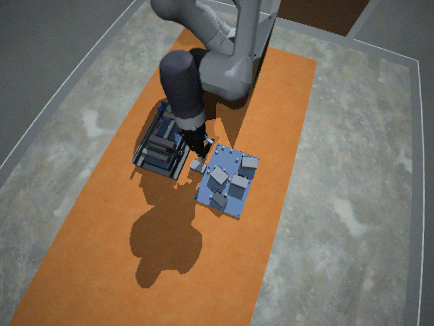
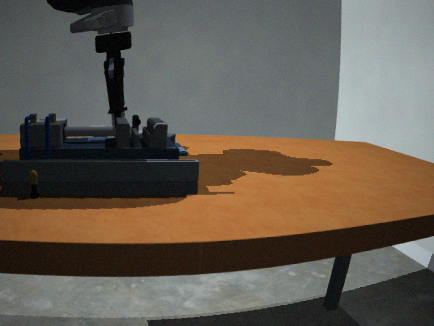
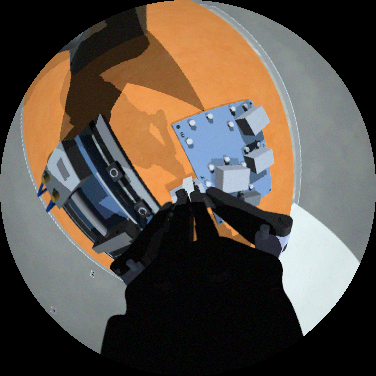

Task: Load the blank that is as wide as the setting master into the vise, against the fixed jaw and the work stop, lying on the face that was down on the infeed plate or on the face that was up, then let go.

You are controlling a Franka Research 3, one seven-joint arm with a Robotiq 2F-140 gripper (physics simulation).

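My gripper [image 1: 202, 162] [image 2: 117, 114] [image 3: 189, 184] is shut with nothing between its fingers. Its tips point down right at the small grey setting master [image 1: 197, 166] [image 3: 184, 185], which lies on the orange mat between the vise and the infeed plate. The blue infeed plate [image 1: 226, 158] [image 3: 210, 140] carries several grey blanks among white pegs: one near the master [image 1: 219, 174] [image 3: 231, 177], one in the middle [image 1: 239, 182] [image 3: 259, 159], one at the back [image 1: 249, 162] [image 3: 252, 121] and a small dark one [image 1: 219, 198] [image 3: 251, 196]. The vise [image 1: 159, 147] [image 2: 104, 164] [image 3: 97, 182] stands to the left; I see no blank between its jaws.
The orange mat [image 1: 104, 245] [image 2: 280, 196] covers the table. The arm's base and its shadow stand behind the vise and the plate. Blue and yellow fittings [image 2: 29, 121] stick up at the vise's far end.
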